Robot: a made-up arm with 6 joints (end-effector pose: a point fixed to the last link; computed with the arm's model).
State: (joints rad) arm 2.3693 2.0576 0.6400 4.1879 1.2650 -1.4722
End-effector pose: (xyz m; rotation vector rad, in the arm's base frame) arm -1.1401 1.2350 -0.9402 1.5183 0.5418 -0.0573
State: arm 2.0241 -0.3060 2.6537 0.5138 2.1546 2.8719
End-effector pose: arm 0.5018 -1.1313 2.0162 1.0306 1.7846 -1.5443
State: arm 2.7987 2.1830 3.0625 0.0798 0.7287 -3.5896
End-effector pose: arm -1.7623 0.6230 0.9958 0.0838 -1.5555 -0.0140
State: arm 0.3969 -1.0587 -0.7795 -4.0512 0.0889 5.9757
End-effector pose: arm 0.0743 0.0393 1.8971 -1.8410 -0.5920 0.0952
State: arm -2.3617 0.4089 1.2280 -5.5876 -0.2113 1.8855
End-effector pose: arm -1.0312 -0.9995 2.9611 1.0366 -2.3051 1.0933
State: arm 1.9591 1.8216 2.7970 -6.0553 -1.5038 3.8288
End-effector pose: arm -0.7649 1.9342 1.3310 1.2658 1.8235 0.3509
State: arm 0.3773 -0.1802 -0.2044 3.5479 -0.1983 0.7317
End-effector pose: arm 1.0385 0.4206 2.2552 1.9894 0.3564 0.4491
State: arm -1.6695 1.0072 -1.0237 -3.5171 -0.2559 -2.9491
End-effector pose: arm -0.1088 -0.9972 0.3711 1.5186 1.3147 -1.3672
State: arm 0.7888 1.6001 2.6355 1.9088 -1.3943 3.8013
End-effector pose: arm 1.4466 1.3142 1.7439 1.6017 -1.1020 -0.3423
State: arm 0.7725 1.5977 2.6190 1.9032 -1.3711 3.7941
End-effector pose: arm 1.4794 1.3020 1.7434 1.5831 -1.1015 -0.3261
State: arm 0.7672 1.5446 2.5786 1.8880 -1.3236 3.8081
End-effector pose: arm 1.4796 1.2885 1.8244 1.5714 -1.0869 -0.2835
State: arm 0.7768 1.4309 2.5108 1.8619 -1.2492 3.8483
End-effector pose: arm 1.4277 1.2658 2.0016 1.5666 -1.0608 -0.2086
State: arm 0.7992 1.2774 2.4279 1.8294 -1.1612 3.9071
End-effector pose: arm 1.3187 1.2183 2.2352 1.5661 -1.0357 -0.1126
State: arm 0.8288 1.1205 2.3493 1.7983 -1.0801 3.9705
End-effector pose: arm 1.1739 1.1431 2.4601 1.5684 -1.0218 -0.0183
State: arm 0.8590 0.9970 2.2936 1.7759 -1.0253 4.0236
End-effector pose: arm 1.0364 1.0630 2.6229 1.5756 -1.0183 0.0502
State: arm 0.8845 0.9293 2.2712 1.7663 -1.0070 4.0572
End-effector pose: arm 0.9435 1.0105 2.7053 1.5899 -1.0174 0.0791
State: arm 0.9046 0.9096 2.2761 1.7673 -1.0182 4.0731
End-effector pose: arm 0.8960 0.9939 2.7275 1.6100 -1.0140 0.0755
